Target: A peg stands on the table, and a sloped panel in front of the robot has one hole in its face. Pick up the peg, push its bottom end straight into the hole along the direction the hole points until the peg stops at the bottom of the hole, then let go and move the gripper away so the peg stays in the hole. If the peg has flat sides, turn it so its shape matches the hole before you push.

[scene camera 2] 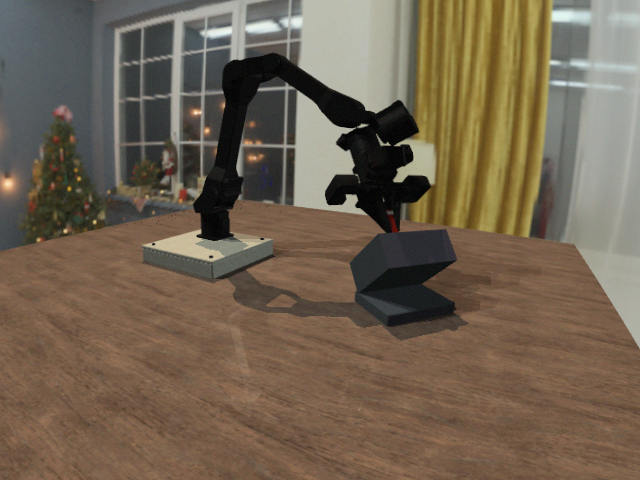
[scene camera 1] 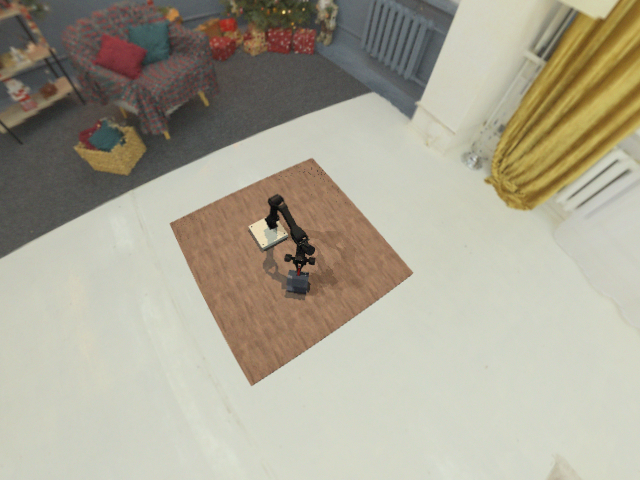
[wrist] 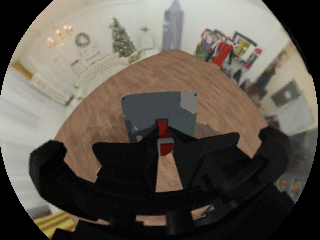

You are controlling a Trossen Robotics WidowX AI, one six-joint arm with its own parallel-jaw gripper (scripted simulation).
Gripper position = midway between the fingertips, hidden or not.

Observation:
I see my gripper [scene camera 2: 393,232], a dark grey sloped panel [scene camera 2: 390,260] and a panel foot [scene camera 2: 394,306].
My gripper is seen too in the wrist view [wrist: 162,129]. The dark grey sloped panel also shows in the wrist view [wrist: 140,112].

